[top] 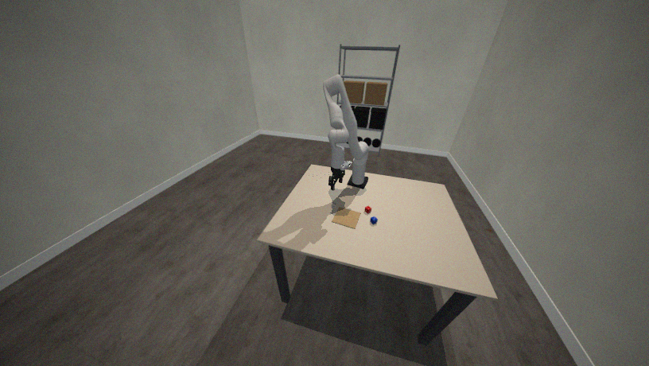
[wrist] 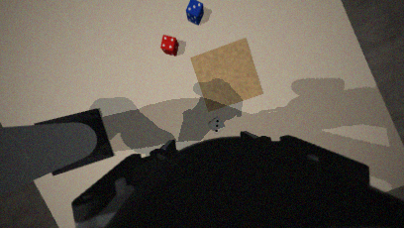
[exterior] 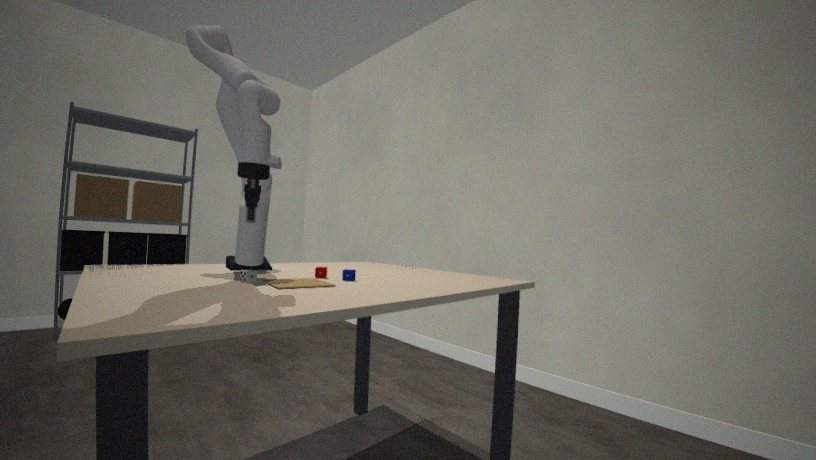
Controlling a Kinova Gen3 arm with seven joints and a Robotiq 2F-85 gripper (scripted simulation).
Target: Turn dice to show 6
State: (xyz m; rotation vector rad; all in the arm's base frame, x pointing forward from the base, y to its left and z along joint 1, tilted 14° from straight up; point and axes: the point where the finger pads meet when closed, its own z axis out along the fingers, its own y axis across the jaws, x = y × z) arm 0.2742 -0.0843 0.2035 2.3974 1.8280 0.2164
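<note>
Now: hand 20 mm short of the white die and 140 mm above it. Also, from my hand: tan mat: 90 mm ahead, 100 mm to the left, 150 mm below; then blue die: 70 mm ahead, 250 mm to the left, 140 mm below; then red die: 10 mm behind, 210 mm to the left, 140 mm below.
</note>
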